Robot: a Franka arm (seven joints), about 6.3 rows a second.
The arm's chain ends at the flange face. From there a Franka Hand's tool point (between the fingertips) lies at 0.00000 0.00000 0.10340 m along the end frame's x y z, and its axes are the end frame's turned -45 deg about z.
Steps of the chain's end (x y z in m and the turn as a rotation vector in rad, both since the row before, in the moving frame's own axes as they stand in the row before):
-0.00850, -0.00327, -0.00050, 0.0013, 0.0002, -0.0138
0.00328, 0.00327, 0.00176, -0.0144, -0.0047, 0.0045
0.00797, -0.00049, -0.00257, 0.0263, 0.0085, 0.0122
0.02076, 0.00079, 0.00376, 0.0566, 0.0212, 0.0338
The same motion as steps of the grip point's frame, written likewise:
-0.00359, -0.00840, -0.00050, 0.0008, 0.0011, -0.0138
-0.00139, 0.00534, 0.00175, -0.0069, -0.0135, 0.0045
0.00853, 0.00400, -0.00261, 0.0126, 0.0246, 0.0122
0.01985, 0.01275, 0.00357, 0.0250, 0.0550, 0.0338

